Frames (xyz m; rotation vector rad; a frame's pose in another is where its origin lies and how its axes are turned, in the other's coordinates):
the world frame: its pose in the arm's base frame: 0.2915 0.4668 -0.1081 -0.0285 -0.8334 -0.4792
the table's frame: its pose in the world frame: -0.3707 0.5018 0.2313 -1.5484 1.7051 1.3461
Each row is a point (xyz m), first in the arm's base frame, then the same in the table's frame.
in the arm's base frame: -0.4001 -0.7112 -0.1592
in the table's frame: 0.7905 -0.1691 -1.7160
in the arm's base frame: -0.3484 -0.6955 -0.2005
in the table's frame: 0.8301 -0.1878 -1.6640
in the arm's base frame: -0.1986 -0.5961 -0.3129
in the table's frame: 0.9119 -0.2270 -1.4723
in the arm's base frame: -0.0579 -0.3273 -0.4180
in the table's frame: 0.9013 -0.2049 -1.1522
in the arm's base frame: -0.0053 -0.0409 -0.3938
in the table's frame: 0.7522 -0.1627 -0.9044
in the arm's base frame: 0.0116 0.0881 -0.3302
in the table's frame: 0.6396 -0.1619 -0.8134
